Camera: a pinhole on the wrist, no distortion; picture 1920 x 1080 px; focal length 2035.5 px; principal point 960.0 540.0 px. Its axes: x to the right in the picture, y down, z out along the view. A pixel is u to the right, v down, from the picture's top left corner.
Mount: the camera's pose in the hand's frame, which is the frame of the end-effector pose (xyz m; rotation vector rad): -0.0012 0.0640 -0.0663 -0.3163 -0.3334 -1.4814
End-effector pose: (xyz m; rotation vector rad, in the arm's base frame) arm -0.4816 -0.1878 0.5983 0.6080 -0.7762 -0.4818
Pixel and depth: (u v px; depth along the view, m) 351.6 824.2 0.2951
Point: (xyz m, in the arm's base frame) -0.5447 -0.0645 0.8825
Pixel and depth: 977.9 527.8 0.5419
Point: -0.7710 -0.1140 1.0161
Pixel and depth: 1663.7 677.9 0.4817
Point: -0.7799 -0.2693 0.9332
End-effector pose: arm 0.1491 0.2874 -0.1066 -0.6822 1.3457 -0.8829
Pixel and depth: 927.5 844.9 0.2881
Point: 0.3692 0.3414 -0.2587
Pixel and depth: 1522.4 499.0 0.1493
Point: 0.2475 0.3307 -0.1660
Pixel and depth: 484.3 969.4 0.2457
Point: 0.3141 0.3567 -0.2961
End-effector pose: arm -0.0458 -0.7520 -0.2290 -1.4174 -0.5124 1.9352
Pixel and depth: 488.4 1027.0 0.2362
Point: -0.2351 -0.8575 -0.3587
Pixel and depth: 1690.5 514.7 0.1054
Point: -0.1087 -0.8007 -0.2597
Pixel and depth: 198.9 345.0 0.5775
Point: -0.5238 -1.1248 -0.3729
